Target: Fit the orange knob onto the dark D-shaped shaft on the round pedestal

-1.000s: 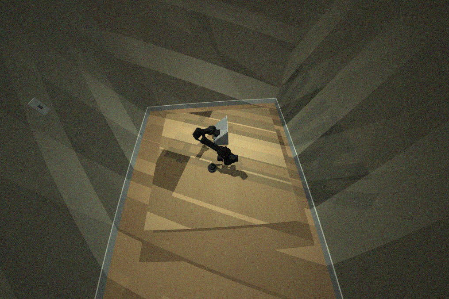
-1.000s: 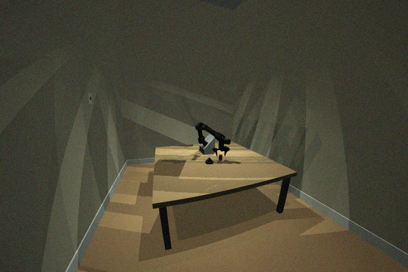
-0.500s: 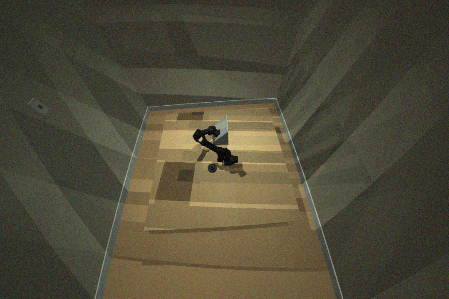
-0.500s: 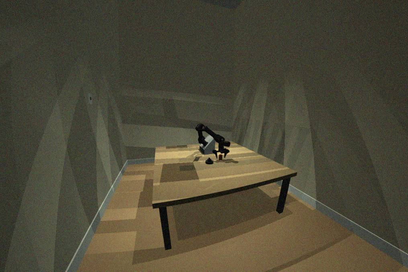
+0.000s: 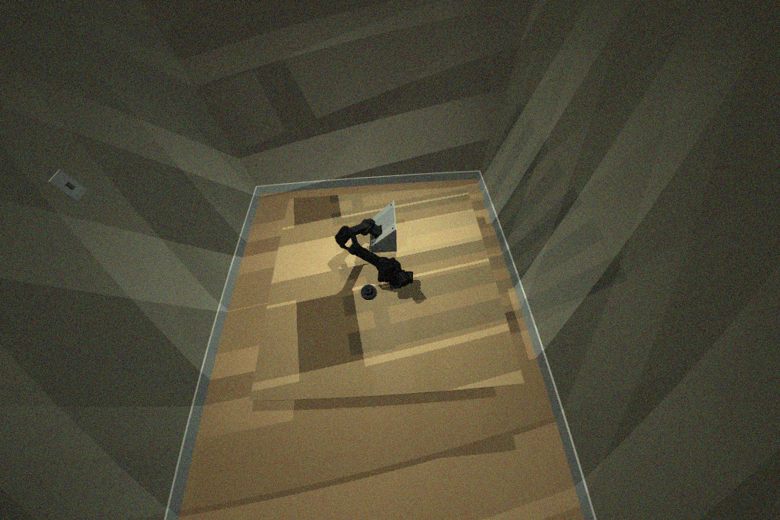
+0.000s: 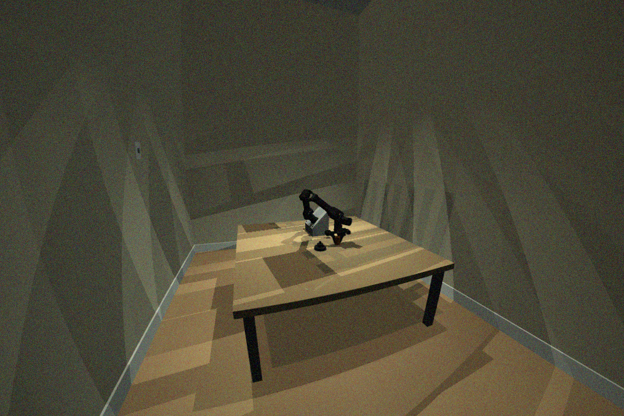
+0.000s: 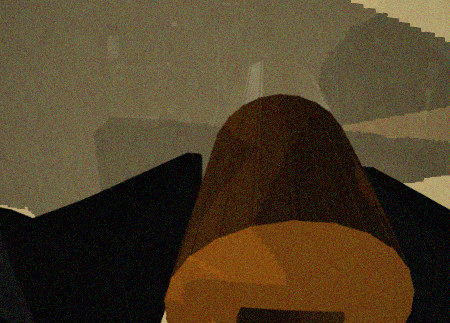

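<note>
Right now my gripper tip is 40 mm short of the round dark pedestal, 160 mm to the left of it and 20 mm below it. From my gripper tip the other things lie so: orange knob: 20 mm above.
</note>
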